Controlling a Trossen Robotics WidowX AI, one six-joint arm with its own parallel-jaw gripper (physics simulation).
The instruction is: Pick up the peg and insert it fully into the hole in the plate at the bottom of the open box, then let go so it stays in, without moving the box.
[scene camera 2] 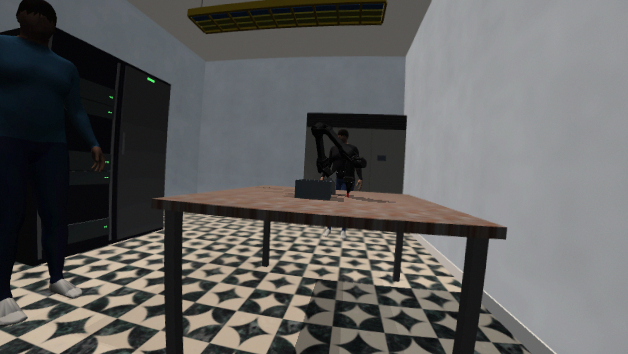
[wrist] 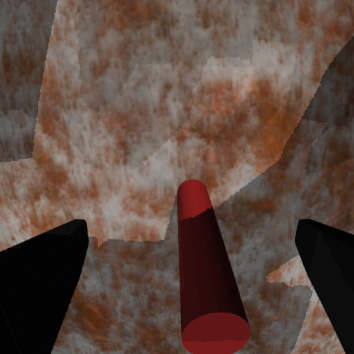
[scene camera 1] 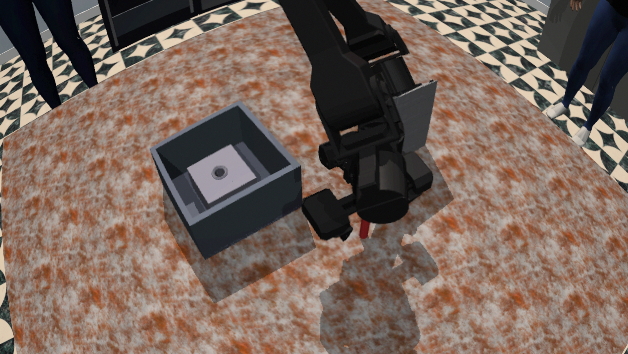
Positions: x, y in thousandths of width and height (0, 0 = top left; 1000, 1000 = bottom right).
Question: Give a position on a dark grey box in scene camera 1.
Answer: At 443, 544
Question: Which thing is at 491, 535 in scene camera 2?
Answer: A dark grey box.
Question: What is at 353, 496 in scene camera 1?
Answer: A pale plate.
